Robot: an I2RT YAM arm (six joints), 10 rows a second.
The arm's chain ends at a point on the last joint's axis. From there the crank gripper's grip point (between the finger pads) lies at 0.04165 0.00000 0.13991 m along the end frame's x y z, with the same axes.
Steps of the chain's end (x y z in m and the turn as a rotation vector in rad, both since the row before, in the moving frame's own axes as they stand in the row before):
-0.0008, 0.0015, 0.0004, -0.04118, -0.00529, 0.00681
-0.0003, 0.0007, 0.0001, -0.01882, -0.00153, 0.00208
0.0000, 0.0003, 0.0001, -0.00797, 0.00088, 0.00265
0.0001, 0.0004, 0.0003, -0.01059, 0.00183, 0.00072
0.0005, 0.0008, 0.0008, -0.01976, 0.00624, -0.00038
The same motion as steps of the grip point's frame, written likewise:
-0.0016, 0.0075, 0.0005, -0.04118, -0.00529, 0.00681
-0.0005, 0.0034, 0.0001, -0.01882, -0.00153, 0.00208
0.0001, 0.0015, 0.0001, -0.00797, 0.00088, 0.00265
0.0004, 0.0019, 0.0002, -0.01059, 0.00183, 0.00072
0.0014, 0.0035, 0.0005, -0.01976, 0.00624, -0.00038

